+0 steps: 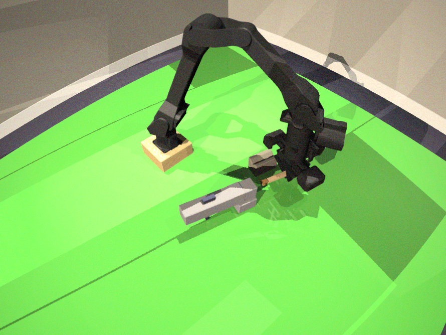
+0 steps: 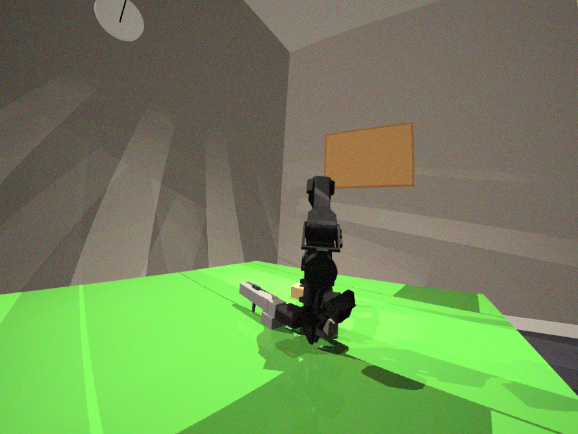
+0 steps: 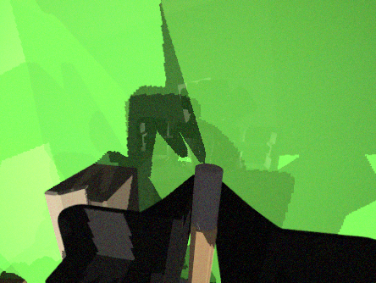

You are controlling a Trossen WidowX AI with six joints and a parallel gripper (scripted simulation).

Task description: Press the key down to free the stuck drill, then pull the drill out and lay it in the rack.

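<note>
Right now the drill is 40 mm to the right of my gripper tip, 40 mm above it and 10 mm behind it. Also, from my gripper tip: rack (80 mm behind, 10 mm to the right, 10 mm above); blue key (220 mm to the right, 60 mm behind, 50 mm above).
</note>
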